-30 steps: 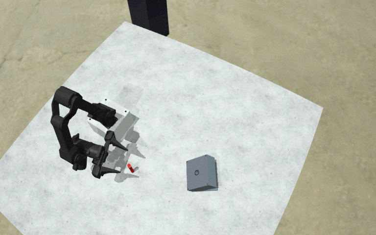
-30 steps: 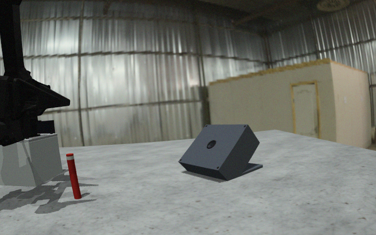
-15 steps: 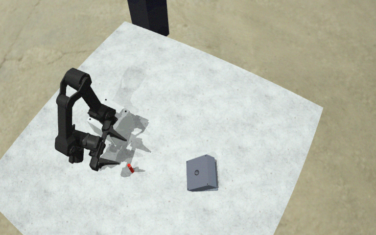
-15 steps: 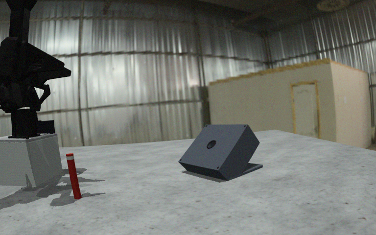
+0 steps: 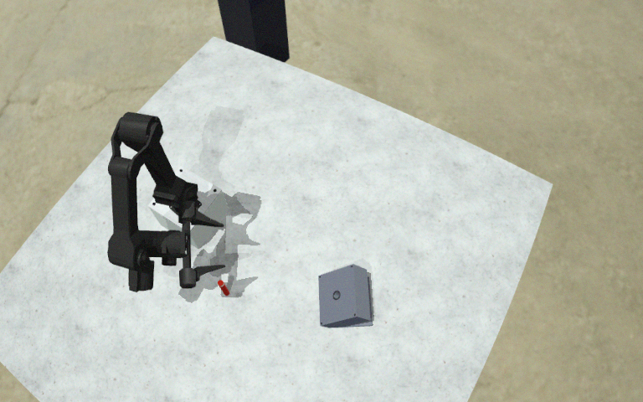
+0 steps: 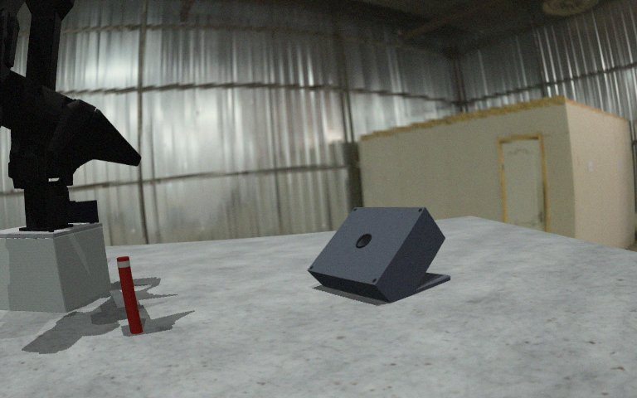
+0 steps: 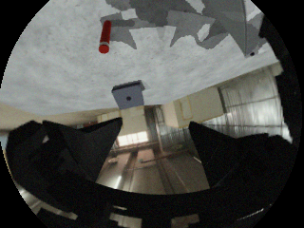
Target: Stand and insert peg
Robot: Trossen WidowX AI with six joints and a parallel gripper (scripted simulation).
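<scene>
Now: the red peg 13 cm below my gripper tip, 6 cm to the right of it and 1 cm ahead of it. Also, from my gripper tip: grey sloped panel: 26 cm ahead, 14 cm below, 11 cm to the left; then thin foot plate: 27 cm ahead, 18 cm below, 12 cm to the left.
</scene>
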